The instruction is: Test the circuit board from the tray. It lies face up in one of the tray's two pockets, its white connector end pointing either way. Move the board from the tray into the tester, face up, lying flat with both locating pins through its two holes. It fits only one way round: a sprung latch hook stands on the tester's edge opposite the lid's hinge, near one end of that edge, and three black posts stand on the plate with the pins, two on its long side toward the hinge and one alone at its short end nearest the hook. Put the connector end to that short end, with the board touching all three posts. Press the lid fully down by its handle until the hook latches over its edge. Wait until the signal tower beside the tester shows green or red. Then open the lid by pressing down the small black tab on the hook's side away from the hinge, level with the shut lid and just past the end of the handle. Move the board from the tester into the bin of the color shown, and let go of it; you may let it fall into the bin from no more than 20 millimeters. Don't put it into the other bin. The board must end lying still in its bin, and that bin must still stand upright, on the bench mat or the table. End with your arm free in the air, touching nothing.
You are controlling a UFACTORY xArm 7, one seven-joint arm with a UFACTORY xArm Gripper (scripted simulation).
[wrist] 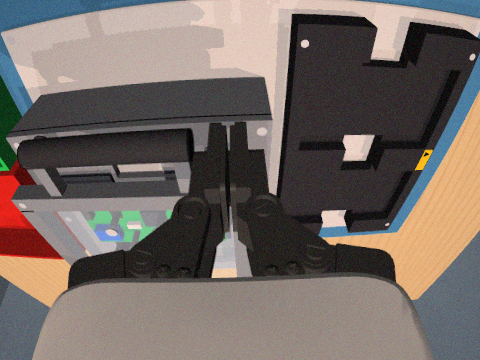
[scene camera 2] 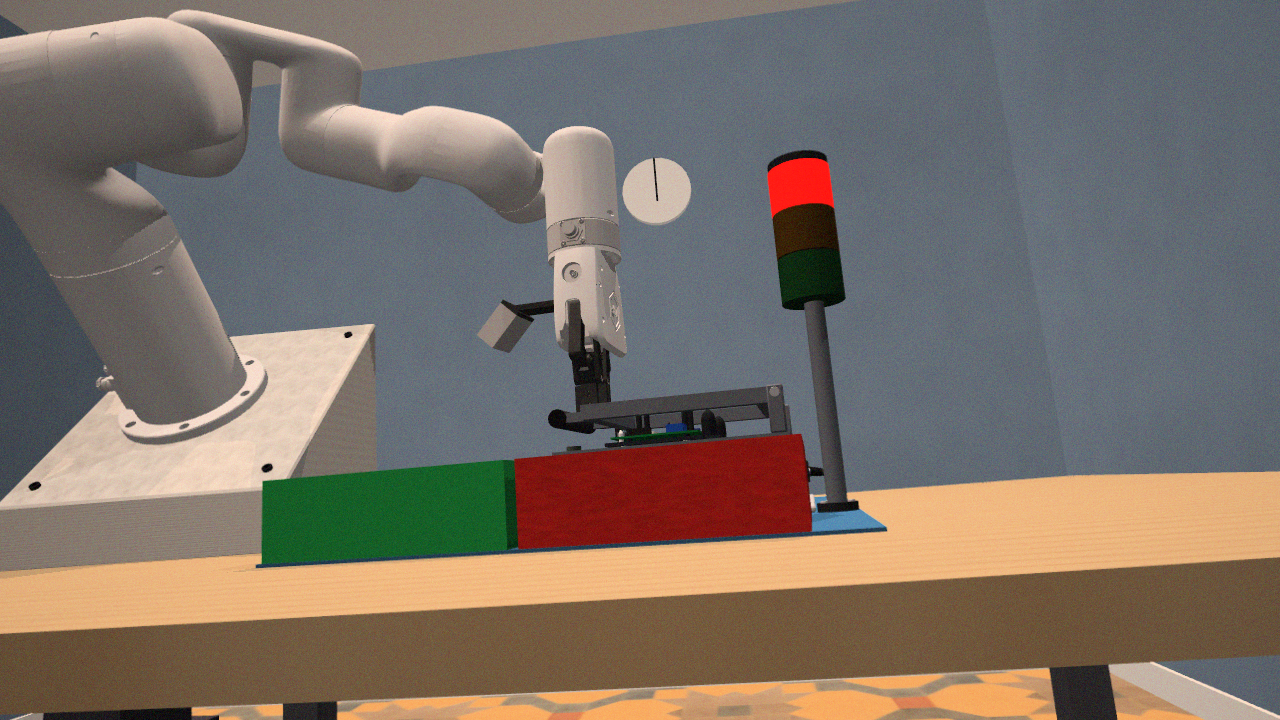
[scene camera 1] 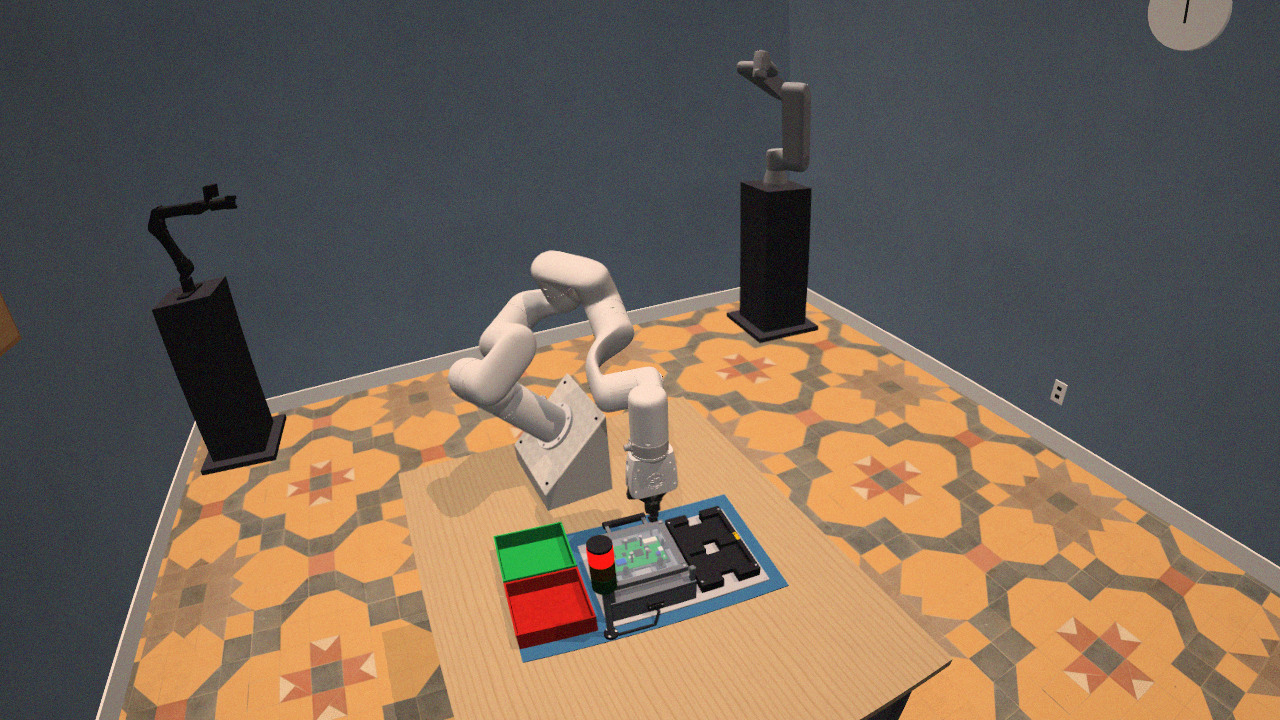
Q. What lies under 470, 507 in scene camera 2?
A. A green bin.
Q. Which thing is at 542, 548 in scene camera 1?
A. A green bin.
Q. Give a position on a tester lid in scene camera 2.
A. At 751, 403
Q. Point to a tester lid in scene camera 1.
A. At 647, 552
